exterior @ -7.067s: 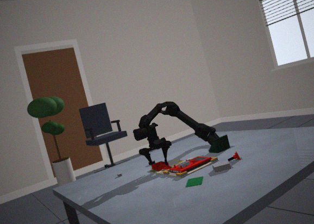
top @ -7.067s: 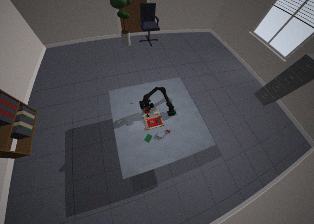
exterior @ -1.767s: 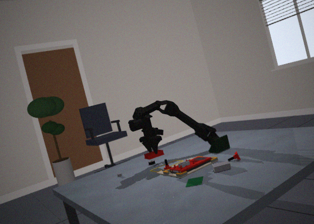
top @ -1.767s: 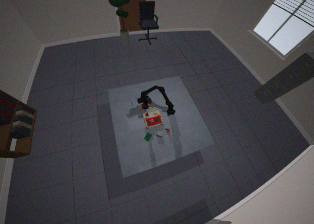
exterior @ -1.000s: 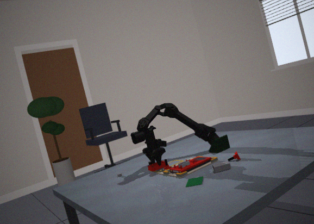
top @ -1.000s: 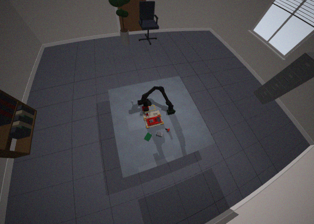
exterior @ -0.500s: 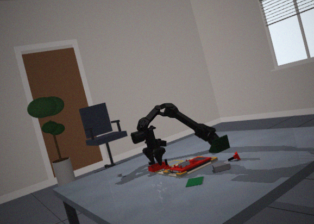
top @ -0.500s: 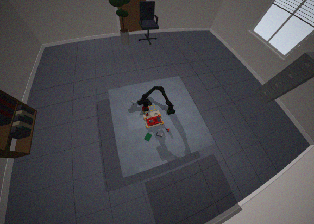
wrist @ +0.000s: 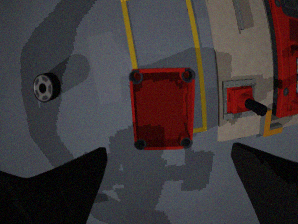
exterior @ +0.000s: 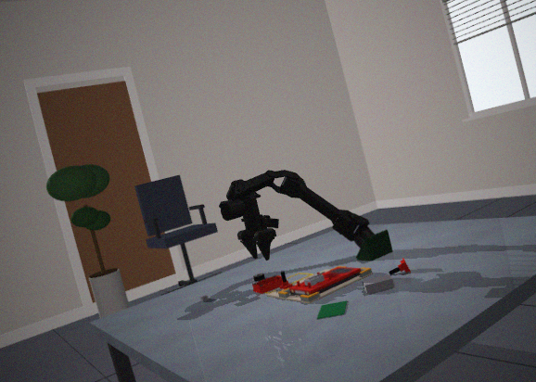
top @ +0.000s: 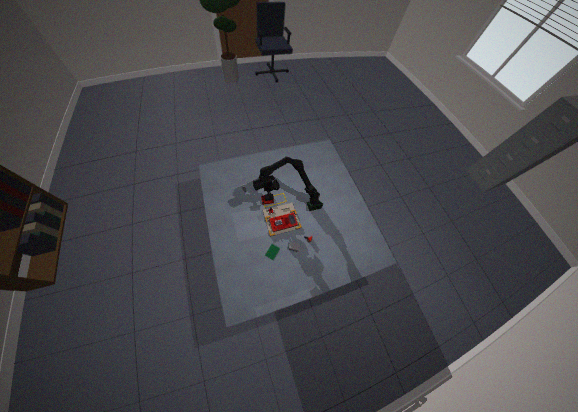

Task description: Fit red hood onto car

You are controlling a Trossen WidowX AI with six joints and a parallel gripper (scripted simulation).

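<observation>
My gripper tip is 90 mm above the red hood. The rest, counted from my gripper tip: grey nut: 180 mm ahead, 150 mm to the right, 90 mm below; green flat card: 420 mm to the left, 100 mm below, 20 mm ahead; jig: 190 mm to the left, 90 mm below, 80 mm behind.
</observation>
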